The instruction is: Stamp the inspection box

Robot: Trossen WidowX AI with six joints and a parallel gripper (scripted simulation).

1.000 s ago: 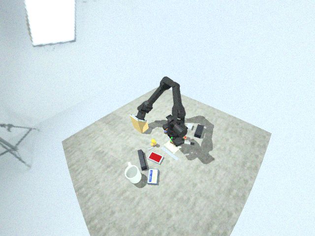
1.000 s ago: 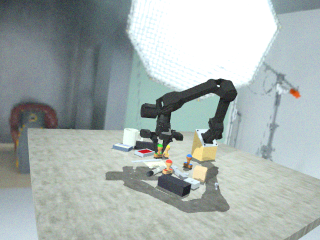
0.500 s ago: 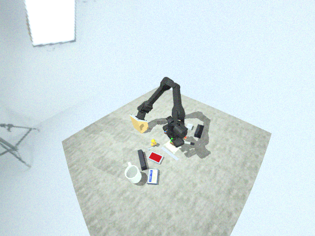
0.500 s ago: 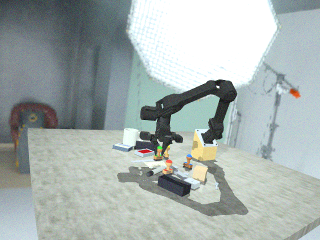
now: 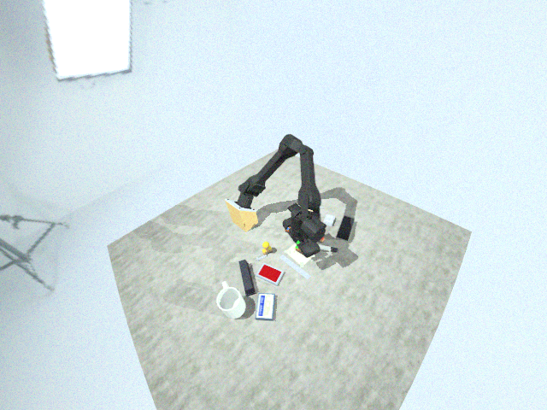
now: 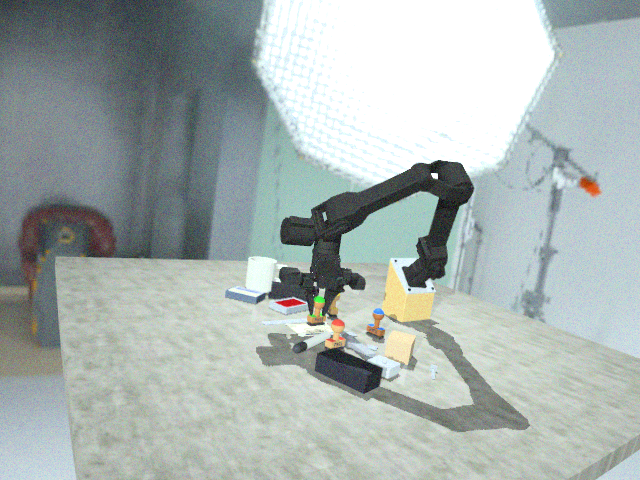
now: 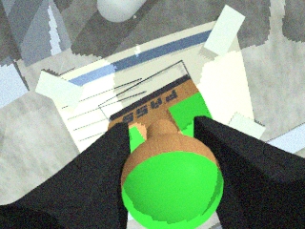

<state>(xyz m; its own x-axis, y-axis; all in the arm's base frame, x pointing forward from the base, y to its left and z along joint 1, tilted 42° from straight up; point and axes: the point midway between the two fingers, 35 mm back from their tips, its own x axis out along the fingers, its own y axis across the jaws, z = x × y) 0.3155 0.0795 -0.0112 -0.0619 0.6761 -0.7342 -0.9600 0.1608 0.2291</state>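
Now: gripper tip 1 cm to the left of the pale card and 4 cm above it. From my gripper tip the other things lie so: pale ruler 3 cm ahead, 6 cm to the right, 4 cm below; then red-knobbed stamp 1 cm ahead, 11 cm to the left, 2 cm below; then green-knobbed PASS stamp right at my gripper tip.
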